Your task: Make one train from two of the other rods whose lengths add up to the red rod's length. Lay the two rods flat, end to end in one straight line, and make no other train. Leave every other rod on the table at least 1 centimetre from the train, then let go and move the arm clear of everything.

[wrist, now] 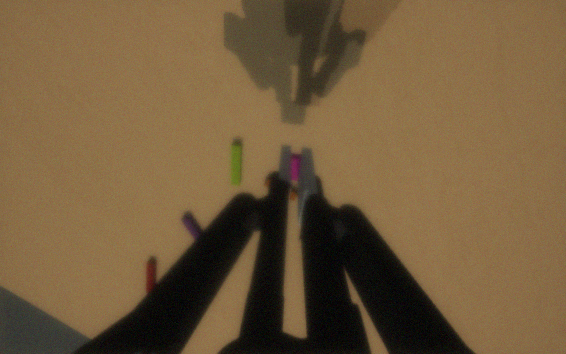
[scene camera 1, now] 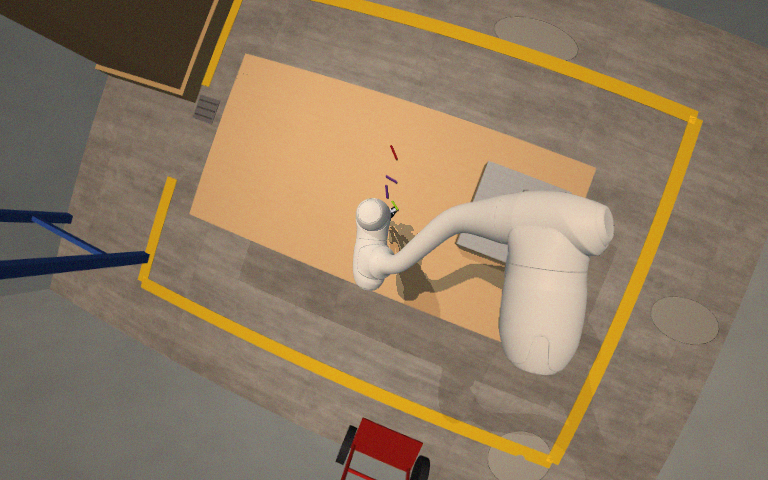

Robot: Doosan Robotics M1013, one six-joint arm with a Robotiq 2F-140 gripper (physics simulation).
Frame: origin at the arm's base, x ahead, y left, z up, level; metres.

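Seen in the pictures: gripper, fingertip midpoint: [wrist: 294, 161].
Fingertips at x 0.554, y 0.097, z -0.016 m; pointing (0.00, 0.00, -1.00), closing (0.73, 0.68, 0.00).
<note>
Offsets run from my fingertips to a thing's top centre. "pt": to the spot under its first point. Level surfaces: height alone.
My gripper [scene camera 1: 394, 211] [wrist: 294, 161] is shut on a magenta rod {0.002 m ahead, 0.003 m right, 0.009 m up} [wrist: 296, 169], held above the table, its shadow apart from the fingertips. A green rod {0.016 m back, 0.072 m right, 0.055 m down} [scene camera 1: 394, 204] [wrist: 236, 163] lies left of the fingertips in the wrist view. The red rod {0.034 m ahead, 0.312 m right, 0.055 m down} [scene camera 1: 393, 152] [wrist: 151, 274] lies farthest up the table in the scene view. Between red and green lie two purple rods, one slanted {0.022 m ahead, 0.188 m right, 0.055 m down} [scene camera 1: 391, 179] and one steeper {0.033 m ahead, 0.128 m right, 0.055 m down} [scene camera 1: 386, 191]. One purple rod {pt 0.005 m ahead, 0.178 m right, 0.055 m down} [wrist: 190, 224] shows partly in the wrist view, cut off by a finger linkage. Orange parts {pt 0.052 m ahead, 0.044 m right, 0.055 m down} [wrist: 293, 193] show behind the fingers, mostly hidden.
The rods lie on the tan table {0.065 m down} [scene camera 1: 294, 141]. A grey base plate [scene camera 1: 481, 186] is under the arm at the right. The arm [scene camera 1: 370, 243] covers part of the table beside the rods. The arm's shadow [wrist: 260, 50] falls beyond the fingertips. A red cart [scene camera 1: 387, 440] stands off the table.
</note>
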